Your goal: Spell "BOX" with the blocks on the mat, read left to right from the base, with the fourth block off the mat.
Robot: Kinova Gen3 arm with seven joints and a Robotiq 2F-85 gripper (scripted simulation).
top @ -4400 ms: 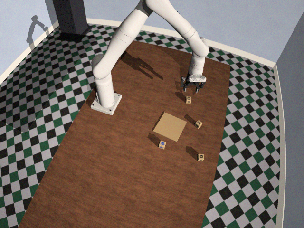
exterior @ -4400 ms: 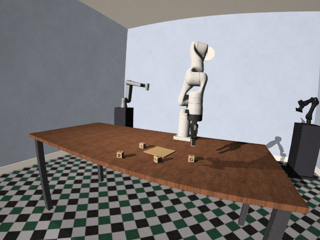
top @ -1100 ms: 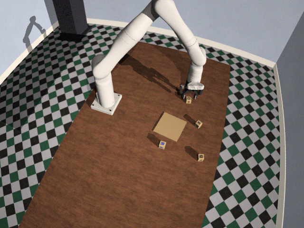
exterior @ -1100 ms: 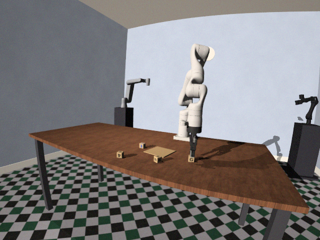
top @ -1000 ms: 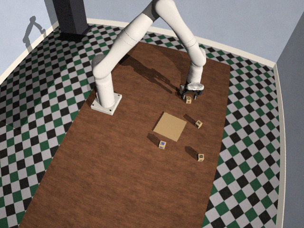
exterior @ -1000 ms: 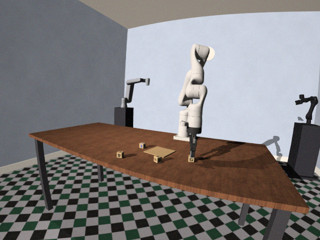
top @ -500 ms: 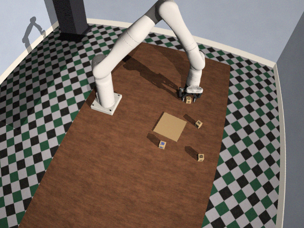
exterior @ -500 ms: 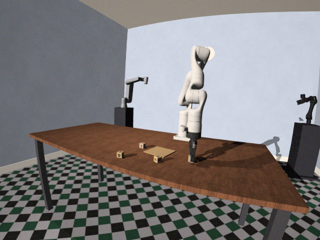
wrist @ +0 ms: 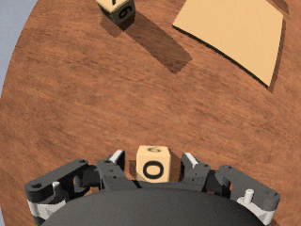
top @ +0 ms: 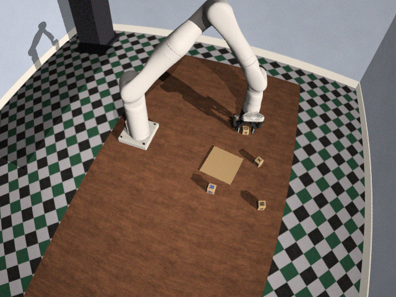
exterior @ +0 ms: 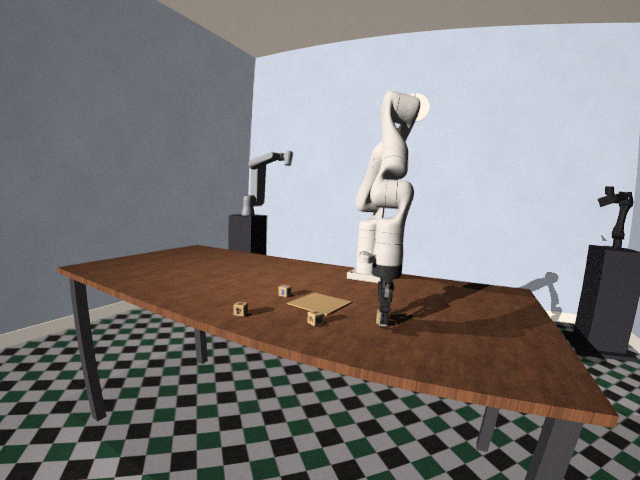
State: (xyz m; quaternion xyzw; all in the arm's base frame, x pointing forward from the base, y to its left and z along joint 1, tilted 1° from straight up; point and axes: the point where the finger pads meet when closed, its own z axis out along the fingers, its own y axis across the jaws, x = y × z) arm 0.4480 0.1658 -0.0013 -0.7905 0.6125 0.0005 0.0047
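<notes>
Now: hand 6 cm past the tan mat, 20 cm to the left of it and 2 cm above it.
</notes>
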